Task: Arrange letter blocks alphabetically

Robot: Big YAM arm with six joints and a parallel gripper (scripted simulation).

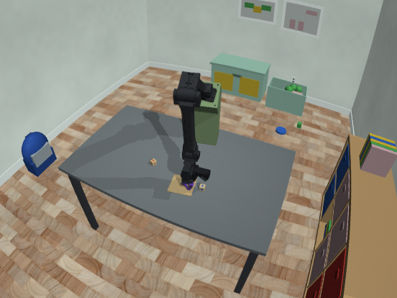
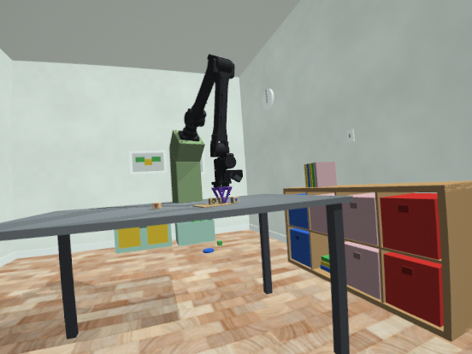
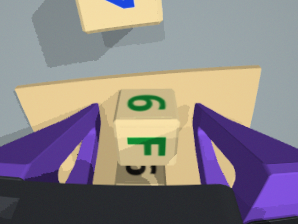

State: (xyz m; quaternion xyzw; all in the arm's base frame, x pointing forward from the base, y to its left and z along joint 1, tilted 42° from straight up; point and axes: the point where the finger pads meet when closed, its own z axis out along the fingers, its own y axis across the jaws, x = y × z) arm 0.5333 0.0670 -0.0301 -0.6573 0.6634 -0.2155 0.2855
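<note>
Right now my hand is 50 mm to the left of the wooden block. From my hand the other things lie so: mat: 50 mm to the right, 10 mm below.
</note>
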